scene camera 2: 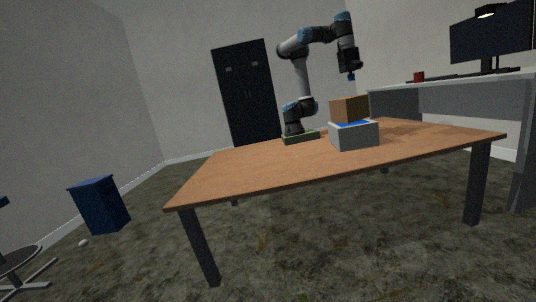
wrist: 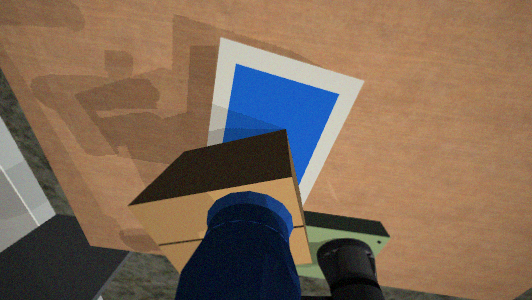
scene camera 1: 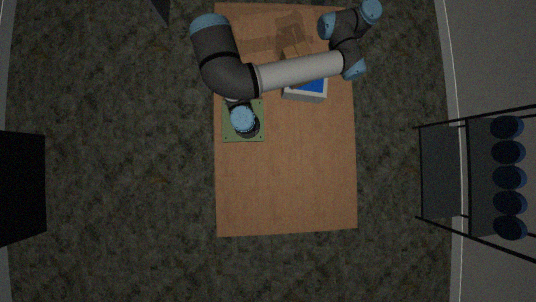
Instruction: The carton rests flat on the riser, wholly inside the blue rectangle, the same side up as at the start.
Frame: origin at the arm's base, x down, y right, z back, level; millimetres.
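Where they show: hand at its tool point: (scene camera 2: 351, 80) (wrist: 249, 226); arm's base at its link origin: (scene camera 2: 294, 134) (wrist: 343, 254).
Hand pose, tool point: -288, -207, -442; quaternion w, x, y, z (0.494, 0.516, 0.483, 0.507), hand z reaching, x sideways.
Each offset is from my tool point to the centre of the thing, as dx, dy, dz. Level surfaces: height alone.
The brown carton {+150, -47, +119} (scene camera 1: 296, 50) (scene camera 2: 346, 109) (wrist: 250, 162) looks level on the grey-white riser {+275, -1, +58} (scene camera 1: 304, 97) (scene camera 2: 357, 137) (wrist: 292, 69). It is turned relative to the riser and reaches past the riser's edge in the wrist view. It covers part of the blue rectangle {+215, -1, +58} (scene camera 1: 314, 86) (scene camera 2: 358, 122) (wrist: 280, 102); a large part of the blue shows beside it. My gripper, a dark blue suction cup (scene camera 2: 351, 77) (wrist: 250, 207), is open and hangs above the carton with a gap between them. The cup is hidden by the arm in scene camera 1.
The arm stands on a green base plate (scene camera 1: 230, 135) (scene camera 2: 314, 136) (wrist: 340, 235) on the wooden table {dx +335} (scene camera 1: 285, 190) (scene camera 2: 260, 172) (wrist: 440, 150). A grey desk (scene camera 2: 445, 97) with a monitor (scene camera 2: 492, 35) and a red mug (scene camera 2: 419, 77) stands beyond the table's end.
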